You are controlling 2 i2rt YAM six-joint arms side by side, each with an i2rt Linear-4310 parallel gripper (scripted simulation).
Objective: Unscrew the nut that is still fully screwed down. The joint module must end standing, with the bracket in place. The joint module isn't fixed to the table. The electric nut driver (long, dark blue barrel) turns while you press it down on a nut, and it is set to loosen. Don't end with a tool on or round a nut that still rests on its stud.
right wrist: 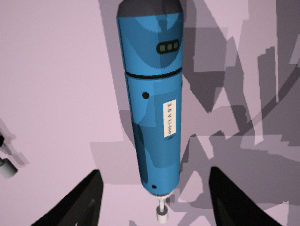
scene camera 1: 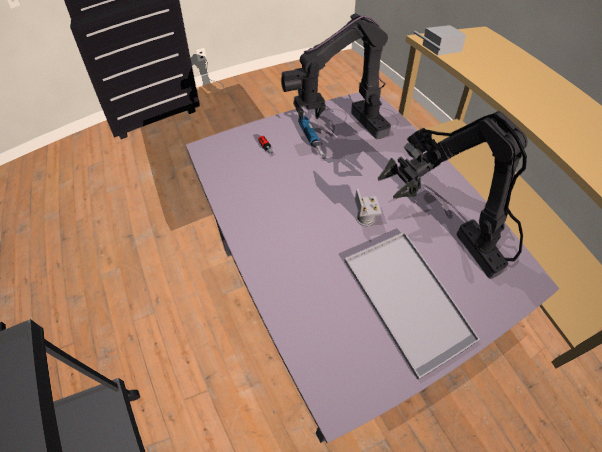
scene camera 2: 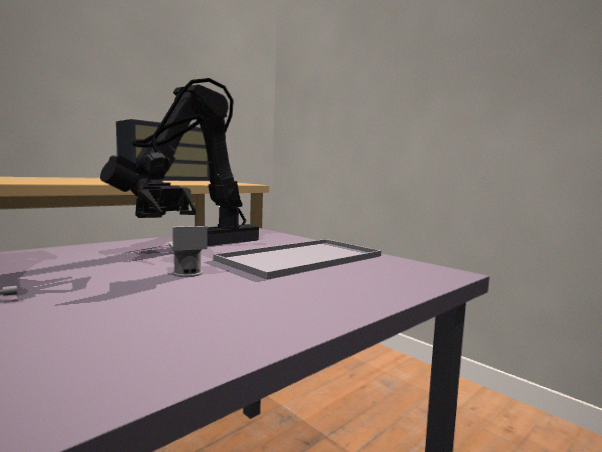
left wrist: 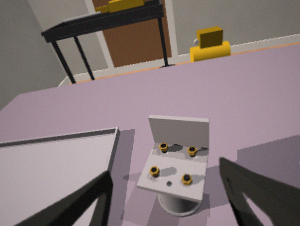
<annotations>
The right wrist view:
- right gripper: 154, 175
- blue nut driver: 151, 45
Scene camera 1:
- left gripper: 385, 188
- shallow tray: 431, 329
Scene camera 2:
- left gripper: 179, 213
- shallow tray: 268, 262
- joint module: 187, 263
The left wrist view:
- left gripper: 163, 171
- white L-shaped bracket: 179, 133
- joint module: 168, 203
</annotations>
